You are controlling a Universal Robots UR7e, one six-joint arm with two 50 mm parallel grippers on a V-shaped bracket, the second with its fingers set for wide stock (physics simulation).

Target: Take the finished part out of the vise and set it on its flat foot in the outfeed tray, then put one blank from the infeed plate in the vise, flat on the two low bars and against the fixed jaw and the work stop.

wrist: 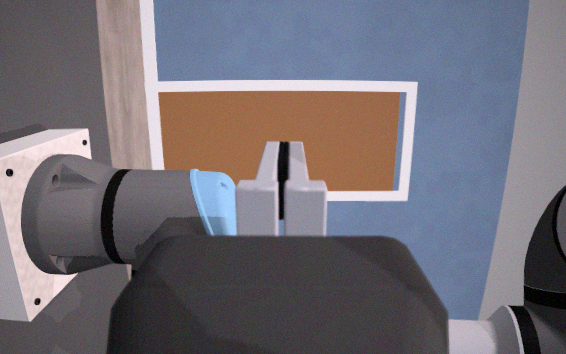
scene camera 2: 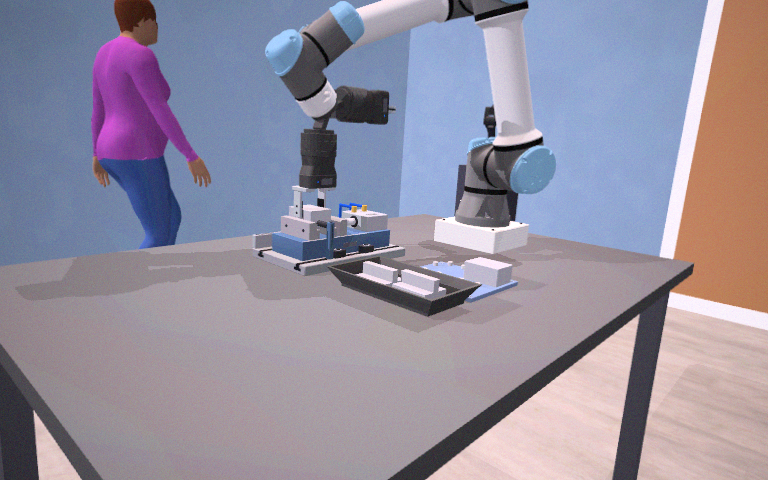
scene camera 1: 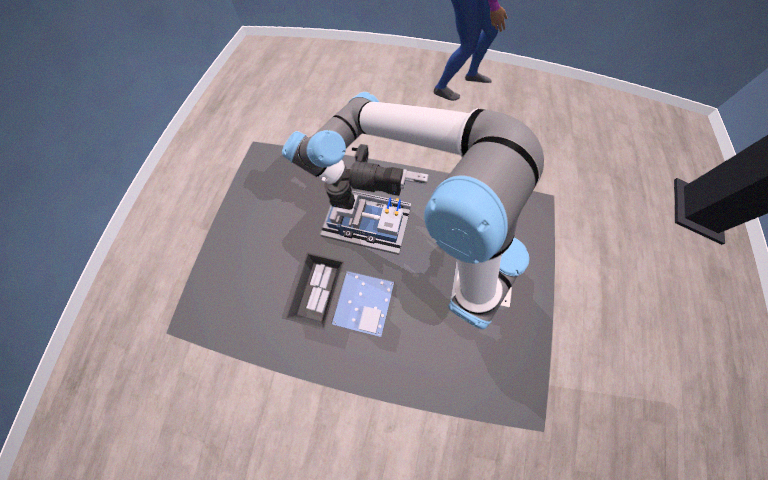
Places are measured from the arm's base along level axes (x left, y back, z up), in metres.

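Pixels of known places: hand at its tool point: (wrist: 283, 177) (scene camera 2: 387, 109) (scene camera 1: 420, 178); arm's base at its link origin: (wrist: 60, 213) (scene camera 2: 482, 222).
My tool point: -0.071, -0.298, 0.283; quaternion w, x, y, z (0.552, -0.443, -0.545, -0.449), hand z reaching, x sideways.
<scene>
For each thing: its top centre in the pictures, then the offset to it from my tool point, as dx, dy, dz. "pt": a spot on its surface instead.
- pale blank at its top centre: (scene camera 2: 310, 207) (scene camera 1: 347, 203) +0.047, -0.229, -0.226
- blue vise at its top centre: (scene camera 2: 333, 214) (scene camera 1: 364, 210) +0.044, -0.167, -0.244
- dark outfeed tray at a spot on its surface: (scene camera 2: 385, 293) pt +0.380, -0.260, -0.319
- light-blue infeed plate at its top centre: (scene camera 2: 454, 277) (scene camera 1: 363, 303) +0.320, -0.043, -0.335
- cylinder block at its top centre: (scene camera 2: 364, 212) (scene camera 1: 390, 218) +0.031, -0.073, -0.247
The downward gripper (scene camera 2: 309, 208) has its fingers on opposite sides of a pale blank (scene camera 2: 317, 213) and looks shut on it. The blank sits between the jaws of the blue vise (scene camera 1: 370, 238) (scene camera 2: 294, 246), its top above the fixed jaw (scene camera 2: 290, 225); its underside and contact with the bars and work stop are hidden. The second gripper (scene camera 1: 417, 177) (scene camera 2: 391, 108) (wrist: 284, 145) points sideways, fingers together and empty. Finished parts (scene camera 1: 317, 300) (scene camera 2: 419, 281) stand in the dark outfeed tray (scene camera 1: 293, 302) (scene camera 2: 385, 293). Another blank (scene camera 1: 369, 319) (scene camera 2: 488, 271) lies on the light-blue infeed plate (scene camera 1: 345, 318) (scene camera 2: 491, 292).
The cylinder block (scene camera 1: 389, 219) (scene camera 2: 370, 220) with blue hoses is at the vise's right end. The robot's white base (scene camera 2: 475, 236) stands right of the vise. A person (scene camera 1: 464, 45) (scene camera 2: 130, 107) is beyond the table. A dark post (scene camera 1: 727, 192) stands at the right in scene camera 1.
</scene>
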